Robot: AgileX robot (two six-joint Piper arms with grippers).
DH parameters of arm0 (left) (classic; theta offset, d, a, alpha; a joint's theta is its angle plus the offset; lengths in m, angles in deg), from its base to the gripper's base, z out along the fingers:
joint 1: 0 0.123 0 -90
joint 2: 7.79 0 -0.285 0
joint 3: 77.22 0 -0.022 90
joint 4: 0 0.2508 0 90
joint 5: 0 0 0.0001 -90
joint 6: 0 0.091 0 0
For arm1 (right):
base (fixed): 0 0 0 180
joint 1: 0 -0.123 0 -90
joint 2: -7.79 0 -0.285 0
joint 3: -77.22 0 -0.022 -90
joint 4: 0 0.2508 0 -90
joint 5: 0 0 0.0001 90
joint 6: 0 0.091 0 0
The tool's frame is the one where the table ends.
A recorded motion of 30 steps. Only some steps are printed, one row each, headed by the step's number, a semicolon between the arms.
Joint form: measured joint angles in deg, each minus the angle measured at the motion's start. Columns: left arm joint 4, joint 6, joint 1, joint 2, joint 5, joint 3; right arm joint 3, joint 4, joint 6, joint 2, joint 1, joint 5.
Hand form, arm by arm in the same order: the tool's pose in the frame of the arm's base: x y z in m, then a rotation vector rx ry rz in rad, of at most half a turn. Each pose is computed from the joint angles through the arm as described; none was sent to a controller.
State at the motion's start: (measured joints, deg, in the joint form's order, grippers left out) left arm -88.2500 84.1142 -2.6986 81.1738 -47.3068 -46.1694; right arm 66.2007 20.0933 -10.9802 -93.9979 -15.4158 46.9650
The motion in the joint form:
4: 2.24 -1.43 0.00 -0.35 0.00 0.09; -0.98 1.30 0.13 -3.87 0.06 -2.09
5: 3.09 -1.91 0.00 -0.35 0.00 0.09; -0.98 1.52 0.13 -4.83 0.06 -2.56
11: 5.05 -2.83 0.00 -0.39 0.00 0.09; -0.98 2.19 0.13 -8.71 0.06 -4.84
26: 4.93 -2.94 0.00 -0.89 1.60 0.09; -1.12 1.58 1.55 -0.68 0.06 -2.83
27: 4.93 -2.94 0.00 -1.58 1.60 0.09; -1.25 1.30 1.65 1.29 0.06 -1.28
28: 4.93 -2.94 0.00 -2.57 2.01 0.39; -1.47 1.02 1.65 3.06 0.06 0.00
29: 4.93 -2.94 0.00 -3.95 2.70 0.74; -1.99 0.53 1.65 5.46 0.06 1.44
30: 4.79 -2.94 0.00 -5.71 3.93 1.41; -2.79 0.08 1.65 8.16 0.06 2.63
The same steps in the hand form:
4: 0.2695 -0.0796 0.2679 0.4931 2.0267 -0.9252; 0.3203 0.1123 0.2176 -0.3257 2.8000 0.4475
5: 0.2690 -0.0795 0.2671 0.5000 2.0363 -0.9219; 0.3224 0.1129 0.2122 -0.3182 2.8094 0.4484
11: 0.2678 -0.0792 0.2653 0.5190 2.0563 -0.9115; 0.3310 0.1149 0.1898 -0.2884 2.8412 0.4448
26: 0.2684 -0.0775 0.2670 0.5007 2.0540 -0.8814; 0.3154 0.1109 0.2361 -0.2871 2.7405 0.4616
27: 0.2667 -0.0774 0.2703 0.5045 2.0428 -0.8770; 0.3088 0.1095 0.2459 -0.3008 2.7336 0.4650
28: 0.2638 -0.0768 0.2733 0.5039 2.0330 -0.8651; 0.3026 0.1080 0.2541 -0.3146 2.7271 0.4661
29: 0.2601 -0.0759 0.2776 0.5018 2.0185 -0.8463; 0.2937 0.1055 0.2638 -0.3323 2.7174 0.4632
30: 0.2553 -0.0743 0.2819 0.4913 2.0037 -0.8192; 0.2835 0.1027 0.2735 -0.3475 2.7032 0.4598

